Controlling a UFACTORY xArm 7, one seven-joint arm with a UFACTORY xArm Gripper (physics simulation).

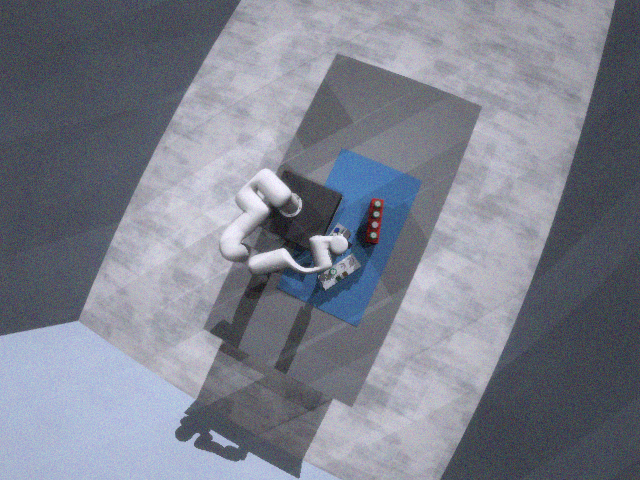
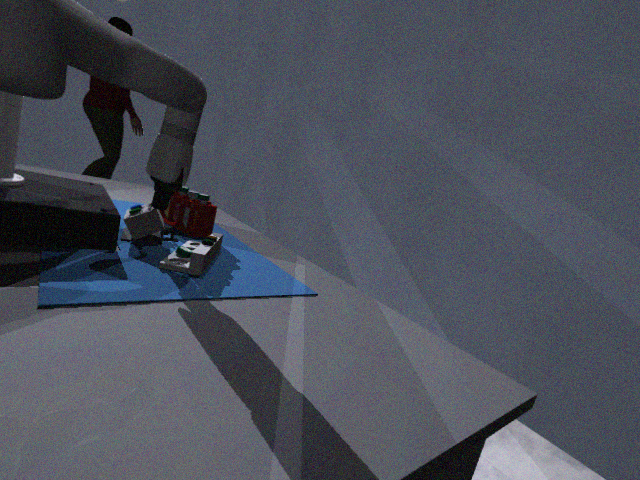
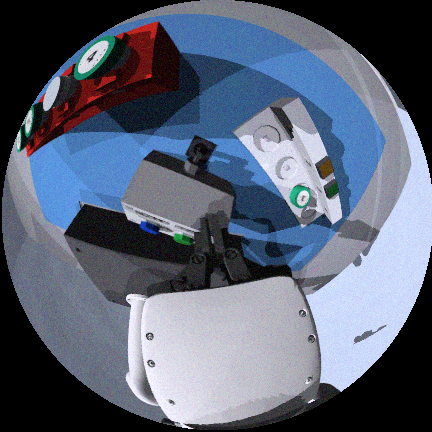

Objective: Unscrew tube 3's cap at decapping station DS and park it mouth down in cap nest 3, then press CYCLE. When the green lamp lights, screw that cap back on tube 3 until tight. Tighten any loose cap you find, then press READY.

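Places are measured from the arm's base along level axes (x ahead, y left, z up), in metres.
Where they show: gripper, fingertip midpoint: (image 2: 158,208) (image 3: 209,227); arm's base, origin of the base link: (image 1: 290,205).
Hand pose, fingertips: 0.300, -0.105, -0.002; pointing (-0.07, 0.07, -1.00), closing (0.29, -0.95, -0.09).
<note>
Things, the pixels of their top centre, and the offset from my fingertips, as dx, dy, dz. "pt": a spot on its surface instead. Level surfaces: height alone.
- grey button box, middle of its top: (image 3: 168,232) (image 2: 147,203) (image 1: 337,235) -0.014, +0.041, +0.000
- green button, middle of its top: (image 3: 182,243) -0.042, +0.025, -0.009
- blue button, middle of its top: (image 3: 147,231) -0.029, +0.068, -0.009
- white nest block, middle of its top: (image 3: 315,191) (image 2: 197,235) (image 1: 338,271) +0.052, -0.124, -0.030
- green-rimmed cap, middle of its top: (image 3: 303,200) (image 2: 185,247) (image 1: 332,271) +0.022, -0.137, -0.055
- red rack, middle of its top: (image 2: 187,194) (image 1: 375,220) +0.133, +0.176, +0.019
- amber square, surface spot: (image 3: 325,167) pt +0.087, -0.122, -0.030
- dark green square, surface spot: (image 3: 331,189) pt +0.063, -0.153, -0.030
- black bracket, surface spot: (image 3: 200,148) pt +0.054, +0.021, -0.074
- blue mat, its level: dz -0.084
My gripper (image 3: 209,227) (image 2: 159,204) is shut and empty, low at the grey button box (image 3: 175,187) (image 2: 144,223). Its fingers are just beside the green button (image 3: 183,238); contact is unclear. A blue button (image 3: 149,227) is further along. The white nest block (image 3: 312,145) (image 2: 206,258) (image 1: 325,283) carries a green-rimmed cap (image 3: 302,197) (image 2: 185,251) (image 1: 332,271), number side up. The red rack (image 3: 160,55) (image 2: 201,219) (image 1: 375,219) holds tubes. The cap marked 4 (image 3: 95,57) has a green rim; the neighbouring grey top (image 3: 52,94) shows no green rim. Cap tightness cannot be told.
An amber square (image 3: 325,167) and a dark green square (image 3: 331,189) are on the nest block; neither looks brightly lit. A black bracket (image 3: 200,148) projects behind the button box. The dark arm base block (image 1: 310,206) (image 2: 62,222) stands beside the blue mat (image 1: 356,170) (image 2: 248,279).
</note>
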